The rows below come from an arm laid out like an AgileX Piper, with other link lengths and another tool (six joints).
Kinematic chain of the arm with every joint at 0, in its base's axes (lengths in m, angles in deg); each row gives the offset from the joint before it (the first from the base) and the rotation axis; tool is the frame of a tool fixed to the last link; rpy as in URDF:
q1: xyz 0 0 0.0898 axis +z
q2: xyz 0 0 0 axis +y
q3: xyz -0.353 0 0.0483 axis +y
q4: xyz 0.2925 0 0.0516 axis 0.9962 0 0.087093
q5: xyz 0 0 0 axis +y
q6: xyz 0.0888 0 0.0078 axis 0.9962 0 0.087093
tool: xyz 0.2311 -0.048 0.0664 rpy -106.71 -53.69 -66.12
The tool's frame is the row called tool.
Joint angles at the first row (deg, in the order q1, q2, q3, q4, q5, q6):
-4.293 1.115 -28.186 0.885 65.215 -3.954
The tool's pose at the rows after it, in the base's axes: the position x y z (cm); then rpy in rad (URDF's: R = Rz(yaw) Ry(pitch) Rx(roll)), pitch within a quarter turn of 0, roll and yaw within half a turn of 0:
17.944 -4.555 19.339 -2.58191 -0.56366 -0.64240
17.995 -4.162 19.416 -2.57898 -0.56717 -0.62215
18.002 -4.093 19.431 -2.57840 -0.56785 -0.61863
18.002 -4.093 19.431 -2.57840 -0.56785 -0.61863
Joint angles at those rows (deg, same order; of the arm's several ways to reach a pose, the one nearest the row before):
-1.614 -1.006 -28.187 0.883 65.270 -3.952
-0.365 -1.252 -28.185 0.883 65.269 -3.953
-0.145 -1.300 -28.185 0.883 65.269 -3.952
-0.145 -1.300 -28.185 0.883 65.269 -3.952

